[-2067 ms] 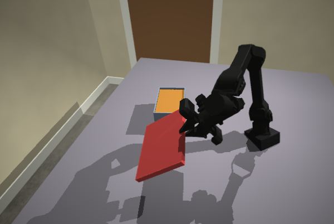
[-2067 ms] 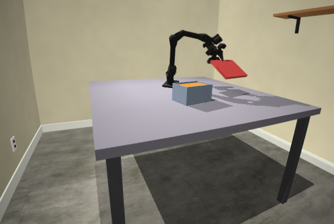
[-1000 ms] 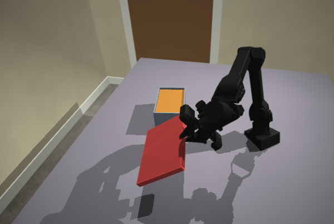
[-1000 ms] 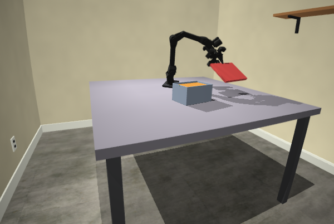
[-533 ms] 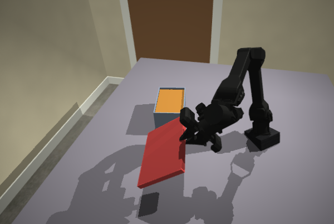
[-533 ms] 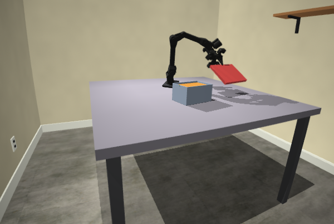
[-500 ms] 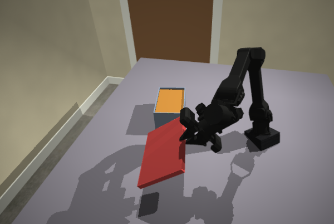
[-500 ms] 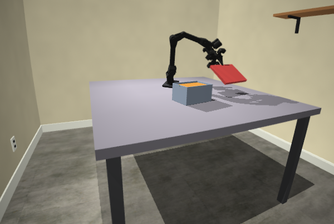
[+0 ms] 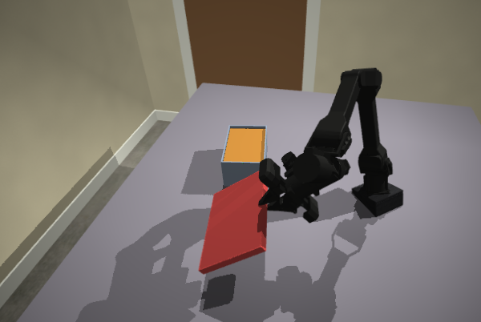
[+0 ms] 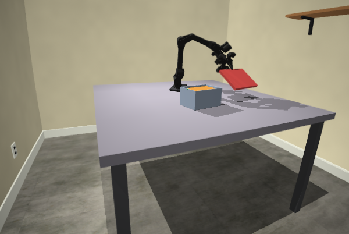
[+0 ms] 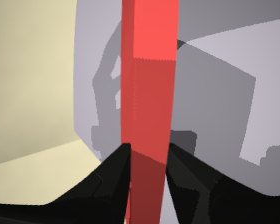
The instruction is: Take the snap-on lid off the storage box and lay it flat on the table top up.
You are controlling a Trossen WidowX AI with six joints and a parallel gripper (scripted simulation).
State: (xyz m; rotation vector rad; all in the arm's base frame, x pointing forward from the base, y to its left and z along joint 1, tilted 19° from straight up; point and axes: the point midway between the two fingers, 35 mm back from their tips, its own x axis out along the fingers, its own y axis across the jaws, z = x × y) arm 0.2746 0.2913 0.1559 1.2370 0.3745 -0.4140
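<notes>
My gripper is now 90 mm short of the lid, 10 mm to the right of it and 70 mm above it. The rest, counted from my hand: storage box: 120 mm ahead, 350 mm to the right, 160 mm below.
</notes>
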